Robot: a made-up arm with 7 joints. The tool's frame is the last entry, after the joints. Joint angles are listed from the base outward. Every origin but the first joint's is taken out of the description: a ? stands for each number. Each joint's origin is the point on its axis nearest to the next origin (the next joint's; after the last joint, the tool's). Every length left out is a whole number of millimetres.
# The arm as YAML. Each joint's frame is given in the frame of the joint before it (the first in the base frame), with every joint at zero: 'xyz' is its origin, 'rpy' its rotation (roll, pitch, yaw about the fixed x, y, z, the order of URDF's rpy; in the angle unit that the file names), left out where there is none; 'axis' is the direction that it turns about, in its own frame. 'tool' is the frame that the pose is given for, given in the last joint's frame.
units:
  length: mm
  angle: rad
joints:
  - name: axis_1
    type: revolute
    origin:
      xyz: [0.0, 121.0, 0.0]
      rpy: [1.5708, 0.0, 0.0]
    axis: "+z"
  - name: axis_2
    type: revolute
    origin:
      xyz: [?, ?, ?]
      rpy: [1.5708, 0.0, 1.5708]
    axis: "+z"
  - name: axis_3
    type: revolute
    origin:
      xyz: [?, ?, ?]
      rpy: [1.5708, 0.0, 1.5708]
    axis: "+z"
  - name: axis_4
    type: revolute
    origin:
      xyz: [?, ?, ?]
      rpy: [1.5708, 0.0, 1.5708]
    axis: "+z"
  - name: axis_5
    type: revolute
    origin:
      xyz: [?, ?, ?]
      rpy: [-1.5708, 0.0, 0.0]
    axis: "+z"
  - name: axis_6
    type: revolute
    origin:
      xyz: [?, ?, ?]
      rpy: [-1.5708, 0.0, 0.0]
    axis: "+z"
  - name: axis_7
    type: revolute
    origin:
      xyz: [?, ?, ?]
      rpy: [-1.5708, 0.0, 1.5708]
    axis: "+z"
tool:
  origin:
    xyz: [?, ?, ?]
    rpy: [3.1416, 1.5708, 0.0]
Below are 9 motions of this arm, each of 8 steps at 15 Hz.
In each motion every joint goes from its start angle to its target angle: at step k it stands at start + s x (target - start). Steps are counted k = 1, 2, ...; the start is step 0. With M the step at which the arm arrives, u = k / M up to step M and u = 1 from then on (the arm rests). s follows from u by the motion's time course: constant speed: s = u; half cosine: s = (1 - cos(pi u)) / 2; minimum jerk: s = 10 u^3 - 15 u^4 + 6 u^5.
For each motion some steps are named. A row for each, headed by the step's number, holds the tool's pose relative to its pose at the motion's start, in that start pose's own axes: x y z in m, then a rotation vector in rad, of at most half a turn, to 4 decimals.
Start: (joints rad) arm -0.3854 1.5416 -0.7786 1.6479 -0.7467 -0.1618 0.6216
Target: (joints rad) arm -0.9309 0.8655 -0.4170 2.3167 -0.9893 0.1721 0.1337
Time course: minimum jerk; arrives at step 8
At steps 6, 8:
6: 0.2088 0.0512 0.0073 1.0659 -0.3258 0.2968
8: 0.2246 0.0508 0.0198 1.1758 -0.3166 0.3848

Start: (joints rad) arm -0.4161 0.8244 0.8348 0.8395 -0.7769 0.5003 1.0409
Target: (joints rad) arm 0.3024 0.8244 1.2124 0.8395 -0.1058 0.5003 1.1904
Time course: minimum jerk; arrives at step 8
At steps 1, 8:
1: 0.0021 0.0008 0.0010 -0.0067 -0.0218 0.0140
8: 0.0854 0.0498 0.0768 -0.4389 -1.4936 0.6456

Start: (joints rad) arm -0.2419 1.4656 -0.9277 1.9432 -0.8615 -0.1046 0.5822
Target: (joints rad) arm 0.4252 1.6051 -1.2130 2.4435 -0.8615 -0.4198 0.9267
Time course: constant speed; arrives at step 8
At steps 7, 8:
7: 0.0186 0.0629 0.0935 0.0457 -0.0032 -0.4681
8: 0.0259 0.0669 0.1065 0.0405 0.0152 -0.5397

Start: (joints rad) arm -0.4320 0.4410 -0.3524 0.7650 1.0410 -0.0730 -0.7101
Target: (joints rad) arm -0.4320 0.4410 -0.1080 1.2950 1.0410 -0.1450 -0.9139
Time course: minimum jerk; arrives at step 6
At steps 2, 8:
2: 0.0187 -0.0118 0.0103 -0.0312 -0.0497 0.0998
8: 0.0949 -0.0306 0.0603 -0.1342 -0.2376 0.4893

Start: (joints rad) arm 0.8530 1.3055 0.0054 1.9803 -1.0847 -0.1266 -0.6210
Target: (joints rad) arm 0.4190 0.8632 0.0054 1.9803 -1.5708 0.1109 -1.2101
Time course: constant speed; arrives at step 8
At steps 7, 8:
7: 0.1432 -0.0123 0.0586 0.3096 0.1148 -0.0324
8: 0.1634 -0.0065 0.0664 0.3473 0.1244 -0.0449

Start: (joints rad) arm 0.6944 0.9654 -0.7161 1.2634 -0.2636 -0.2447 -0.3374
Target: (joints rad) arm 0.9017 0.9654 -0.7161 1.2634 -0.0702 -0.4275 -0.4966
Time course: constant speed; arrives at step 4
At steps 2, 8:
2: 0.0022 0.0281 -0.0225 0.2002 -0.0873 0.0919
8: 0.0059 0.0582 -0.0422 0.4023 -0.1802 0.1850

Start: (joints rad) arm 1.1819 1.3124 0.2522 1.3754 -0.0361 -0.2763 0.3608
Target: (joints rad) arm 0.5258 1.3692 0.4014 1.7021 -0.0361 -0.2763 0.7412
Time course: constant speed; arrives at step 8
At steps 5, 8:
5: 0.0285 -0.0455 0.0101 -0.5445 -0.1135 -0.0667
8: 0.0477 -0.0722 0.0212 -0.8717 -0.1973 -0.0969

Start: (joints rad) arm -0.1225 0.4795 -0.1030 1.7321 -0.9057 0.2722 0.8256
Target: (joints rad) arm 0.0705 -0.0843 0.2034 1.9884 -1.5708 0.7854 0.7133
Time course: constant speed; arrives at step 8
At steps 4, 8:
4: 0.0546 0.0240 0.0067 0.3842 0.2279 0.2800
8: 0.0987 0.0435 0.0253 0.6830 0.5136 0.6609

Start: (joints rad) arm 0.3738 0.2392 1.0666 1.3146 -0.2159 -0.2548 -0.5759
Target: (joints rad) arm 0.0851 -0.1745 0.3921 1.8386 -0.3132 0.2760 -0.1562
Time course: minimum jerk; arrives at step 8
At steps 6, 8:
6: 0.0659 0.0030 0.1883 -0.9580 0.2864 -0.1177
8: 0.0793 0.0084 0.2080 -1.0551 0.3296 -0.1076

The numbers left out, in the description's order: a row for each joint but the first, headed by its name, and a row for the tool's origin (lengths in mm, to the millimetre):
axis_2: 0.0 0.0 0.0
axis_3: -302.0 0.0 0.0
axis_4: 0.0 0.0 0.0
axis_5: 0.0 -208.0 0.0
axis_6: 0.0 0.0 0.0
axis_7: 0.0 0.0 0.0
tool: 0.0 0.0 0.0

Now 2 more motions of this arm.
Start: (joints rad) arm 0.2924 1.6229 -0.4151 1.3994 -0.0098 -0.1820 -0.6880
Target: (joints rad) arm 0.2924 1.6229 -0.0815 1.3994 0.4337 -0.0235 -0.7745
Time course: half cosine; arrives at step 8
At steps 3, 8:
3: -0.0002 0.0170 -0.0125 0.1510 0.1209 0.0767
8: -0.0005 0.0591 -0.0338 0.4588 0.3711 0.2876

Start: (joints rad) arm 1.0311 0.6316 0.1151 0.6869 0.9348 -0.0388 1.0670
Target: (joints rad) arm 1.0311 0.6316 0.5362 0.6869 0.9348 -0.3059 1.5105
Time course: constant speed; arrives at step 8
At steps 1, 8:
1: 0.0055 0.0021 0.0037 -0.0334 -0.0628 -0.0354
8: 0.0383 0.0138 0.0371 -0.2180 -0.4175 -0.3777

